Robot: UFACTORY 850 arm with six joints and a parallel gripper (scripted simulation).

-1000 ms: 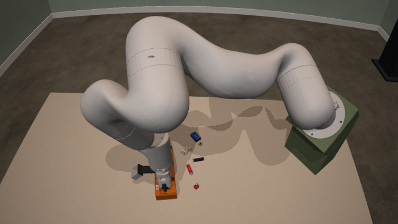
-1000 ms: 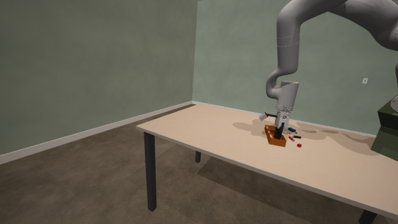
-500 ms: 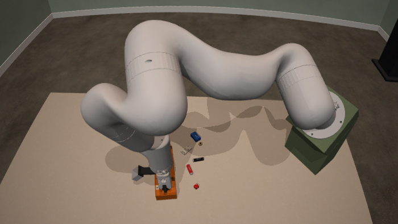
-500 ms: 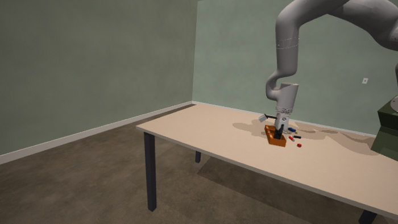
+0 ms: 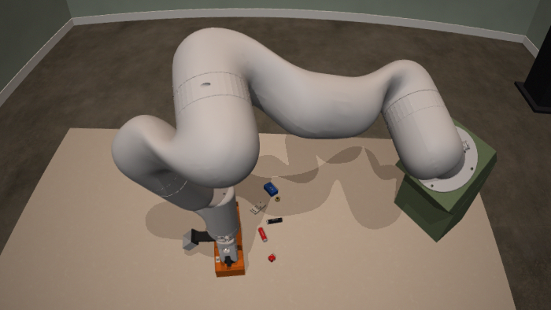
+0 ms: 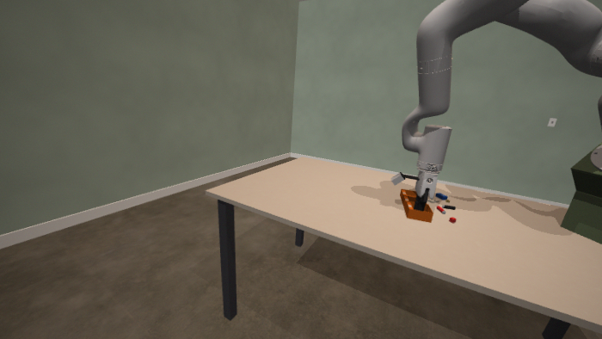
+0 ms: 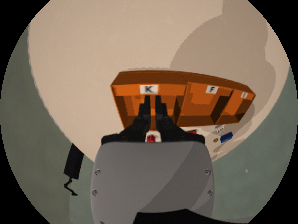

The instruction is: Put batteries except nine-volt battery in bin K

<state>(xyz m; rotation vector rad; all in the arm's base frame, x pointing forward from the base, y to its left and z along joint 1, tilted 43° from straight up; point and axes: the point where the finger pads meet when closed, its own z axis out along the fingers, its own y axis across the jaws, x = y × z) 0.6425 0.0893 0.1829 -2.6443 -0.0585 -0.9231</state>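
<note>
Now: hand 150 mm to the left of the black battery, 130 mm past it and 30 mm above it. Also, from my hand: orange bin 80 mm to the right, 20 mm below, 20 mm ahead; red cylindrical battery 100 mm to the right, 90 mm behind, 30 mm below; small red block 120 mm behind, 30 mm below, 20 mm to the right.
</note>
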